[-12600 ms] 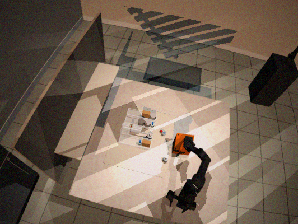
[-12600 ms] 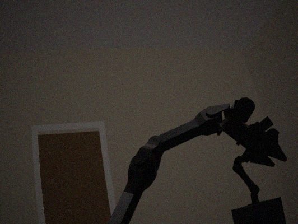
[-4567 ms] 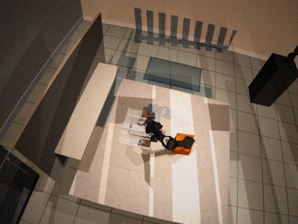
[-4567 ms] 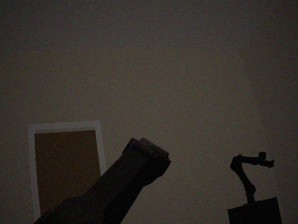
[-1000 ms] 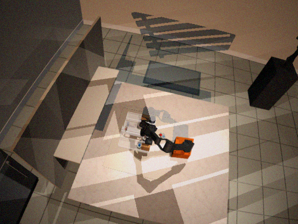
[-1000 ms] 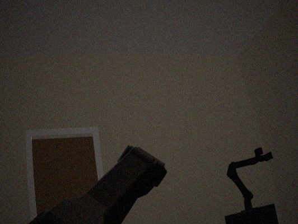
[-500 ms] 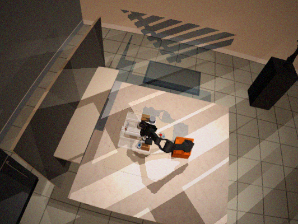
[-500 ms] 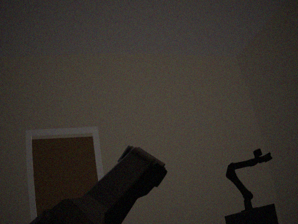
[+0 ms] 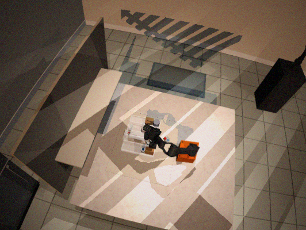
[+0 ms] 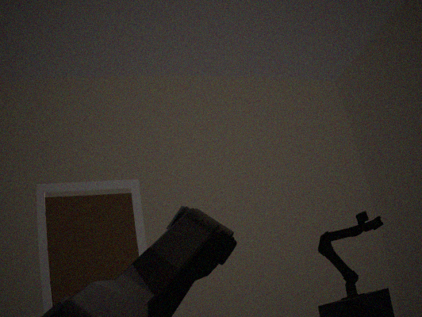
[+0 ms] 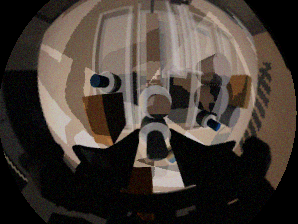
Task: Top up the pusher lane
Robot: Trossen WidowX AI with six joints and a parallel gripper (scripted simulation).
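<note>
Now: the clear lane rack 150 mm ahead of my gripper tip, 40 mm below it and 30 mm to the right of it. From my gripper tip the other things lie so: pale bench: 510 mm ahead, 310 mm above.
</note>
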